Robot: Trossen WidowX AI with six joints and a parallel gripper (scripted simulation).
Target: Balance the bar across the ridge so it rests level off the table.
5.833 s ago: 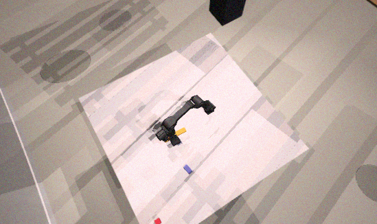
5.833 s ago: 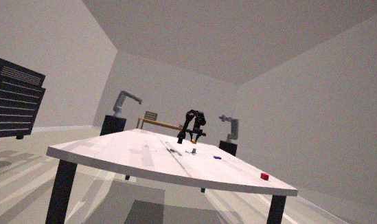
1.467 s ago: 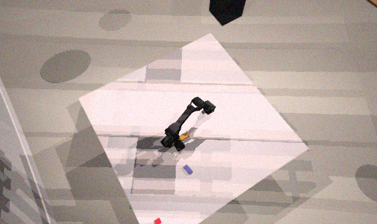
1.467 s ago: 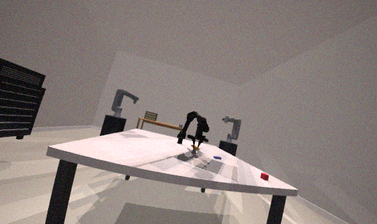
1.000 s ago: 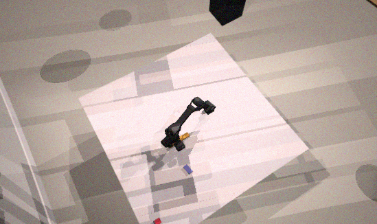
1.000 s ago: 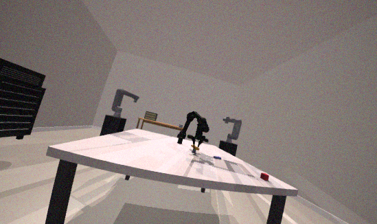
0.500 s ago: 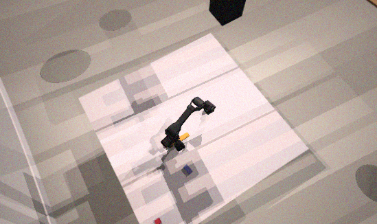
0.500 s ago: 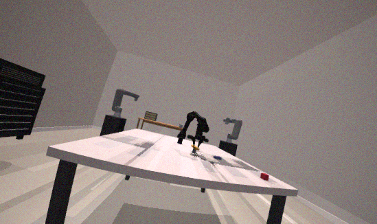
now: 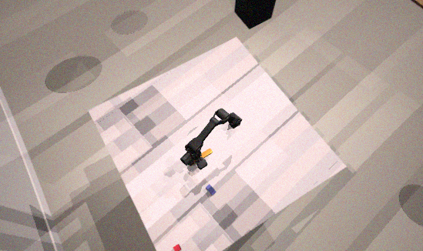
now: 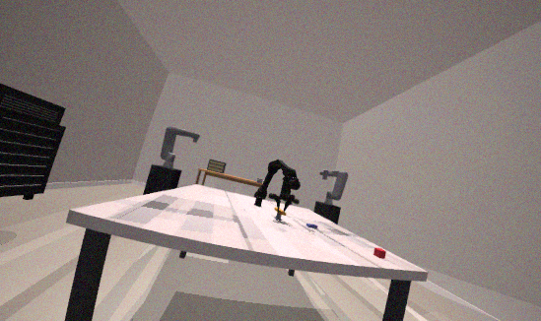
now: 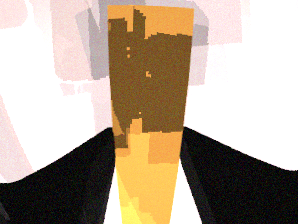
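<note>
My gripper tip is now 3 cm past the bar. The rest, counted from my gripper tip: red block 37 cm ahead, 39 cm to the left, 3 cm below; blue block 2 cm ahead, 21 cm to the left, 4 cm below.
</note>
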